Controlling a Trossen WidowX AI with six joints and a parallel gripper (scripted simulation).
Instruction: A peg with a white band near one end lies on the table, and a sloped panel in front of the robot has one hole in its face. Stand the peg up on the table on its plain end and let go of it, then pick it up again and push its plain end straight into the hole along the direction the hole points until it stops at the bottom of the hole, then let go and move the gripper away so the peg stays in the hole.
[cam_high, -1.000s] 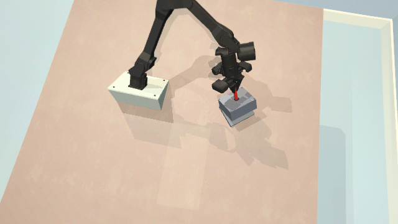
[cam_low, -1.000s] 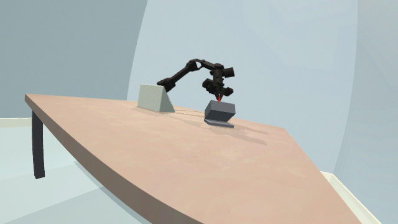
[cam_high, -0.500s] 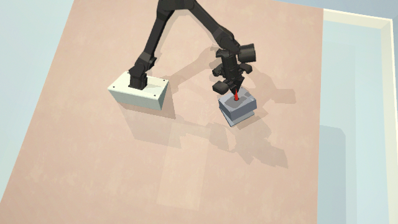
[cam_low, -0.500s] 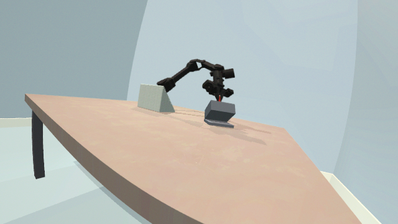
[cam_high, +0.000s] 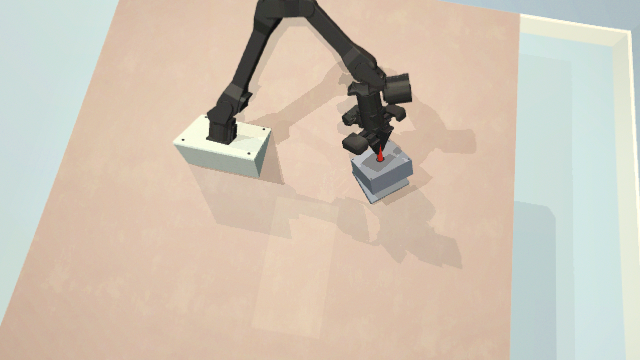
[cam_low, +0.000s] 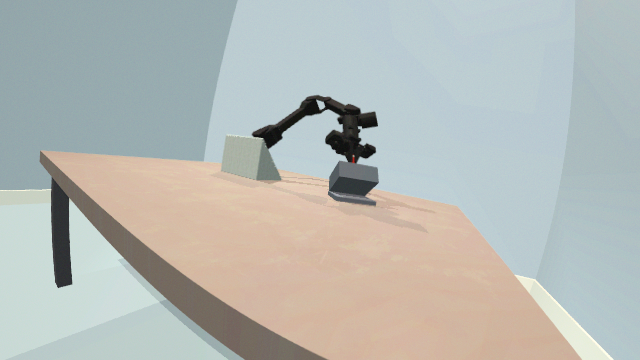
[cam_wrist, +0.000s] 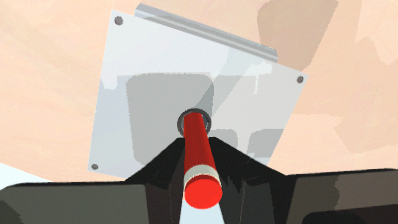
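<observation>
Right now the grey sloped panel is 20 mm ahead of my gripper tip, 20 mm to the right of it and 50 mm below it. The rest, counted from my gripper tip: red peg 10 mm behind, 10 mm to the left, 10 mm above.
</observation>
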